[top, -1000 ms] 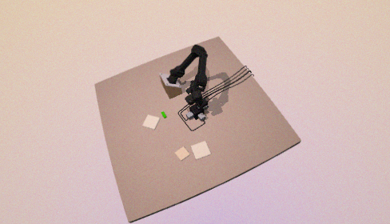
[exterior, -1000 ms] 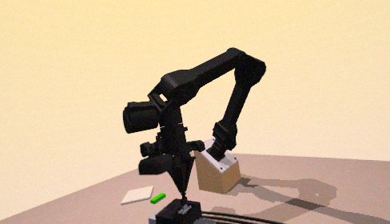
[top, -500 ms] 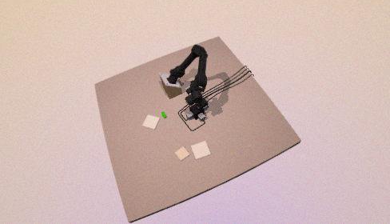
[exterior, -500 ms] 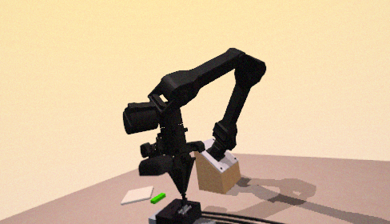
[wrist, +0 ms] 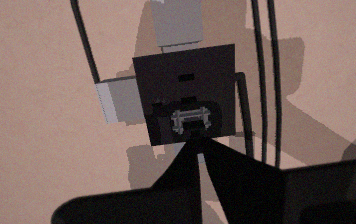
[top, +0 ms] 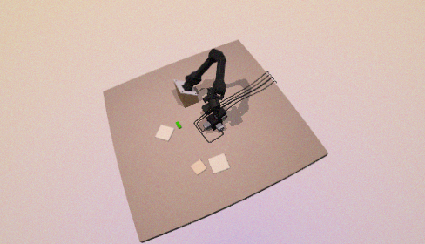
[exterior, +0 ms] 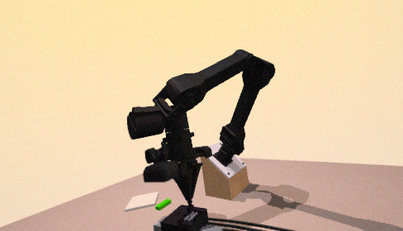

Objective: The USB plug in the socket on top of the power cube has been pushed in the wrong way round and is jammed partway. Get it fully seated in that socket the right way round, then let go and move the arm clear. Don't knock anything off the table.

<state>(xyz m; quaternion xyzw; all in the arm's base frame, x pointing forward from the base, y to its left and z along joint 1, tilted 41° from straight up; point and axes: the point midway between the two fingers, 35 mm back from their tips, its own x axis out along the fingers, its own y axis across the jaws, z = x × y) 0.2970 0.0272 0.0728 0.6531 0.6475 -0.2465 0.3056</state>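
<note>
Right now my gripper tip is 20 mm above the dark USB plug. Round my gripper tip: small green piece: 130 mm behind, 240 mm to the right, 110 mm below.
</note>
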